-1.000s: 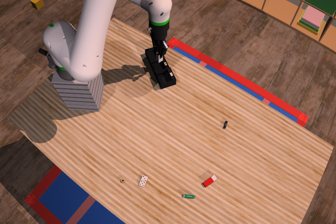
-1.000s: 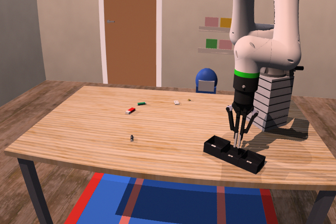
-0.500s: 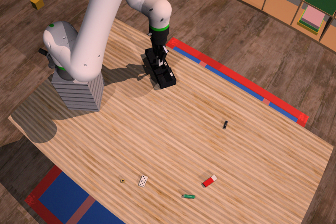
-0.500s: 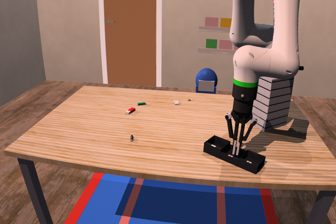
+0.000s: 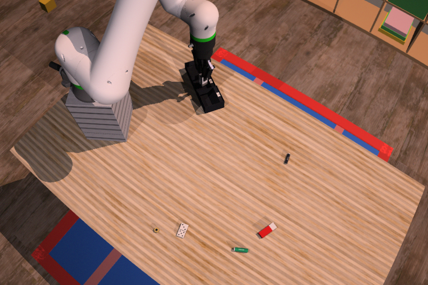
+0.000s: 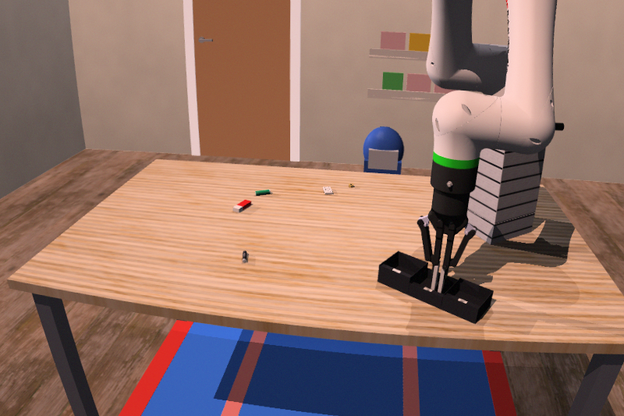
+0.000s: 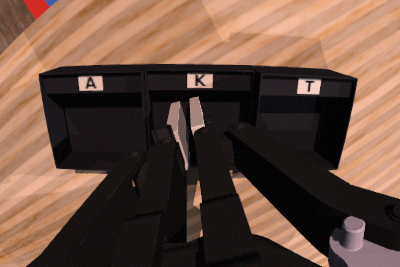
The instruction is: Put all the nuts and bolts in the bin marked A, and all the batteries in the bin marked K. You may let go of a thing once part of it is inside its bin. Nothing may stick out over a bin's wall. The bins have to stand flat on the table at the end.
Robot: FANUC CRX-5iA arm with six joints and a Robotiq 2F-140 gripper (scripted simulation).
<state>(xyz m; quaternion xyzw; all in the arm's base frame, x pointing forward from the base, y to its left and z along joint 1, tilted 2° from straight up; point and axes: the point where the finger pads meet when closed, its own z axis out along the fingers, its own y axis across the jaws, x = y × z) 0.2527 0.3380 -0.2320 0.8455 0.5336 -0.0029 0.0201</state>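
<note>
Now: the three joined black bins 30 mm below my hand, 10 mm to the right of it and 10 mm ahead of it. Also, from my hand: dark battery (450 mm ahead, 150 mm to the right, 40 mm below); white domino (580 mm to the right, 230 mm ahead, 40 mm below); brass nut (630 mm to the right, 150 mm ahead, 50 mm below).
</note>
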